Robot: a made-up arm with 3 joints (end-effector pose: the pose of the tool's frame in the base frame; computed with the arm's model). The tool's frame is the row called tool. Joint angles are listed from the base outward.
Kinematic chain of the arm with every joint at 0, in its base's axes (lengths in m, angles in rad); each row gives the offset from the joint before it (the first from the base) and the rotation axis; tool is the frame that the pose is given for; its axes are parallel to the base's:
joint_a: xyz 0 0 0.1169 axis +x
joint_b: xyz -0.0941 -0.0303 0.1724 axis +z
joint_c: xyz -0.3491 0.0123 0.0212 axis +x
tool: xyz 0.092 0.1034 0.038
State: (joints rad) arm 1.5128 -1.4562 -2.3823
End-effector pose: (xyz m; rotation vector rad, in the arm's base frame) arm -0.1598 -0.0819 0.3430 -0.7066 1.3908 0.5503
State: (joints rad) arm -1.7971 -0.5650 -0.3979
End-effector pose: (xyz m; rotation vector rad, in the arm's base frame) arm -0.2457 0.1365 -0.1307 -2.1252 -0.4463 -0.5303
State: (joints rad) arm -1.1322 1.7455 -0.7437
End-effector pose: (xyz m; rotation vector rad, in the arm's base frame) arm -0.1618 0.0084 0.4559 -1.3233 0.3776 1.9194
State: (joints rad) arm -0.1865 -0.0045 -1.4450
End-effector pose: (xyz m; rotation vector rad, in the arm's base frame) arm -0.3509 0.0510 0.2048 -1.6315 0.0030 -0.0041
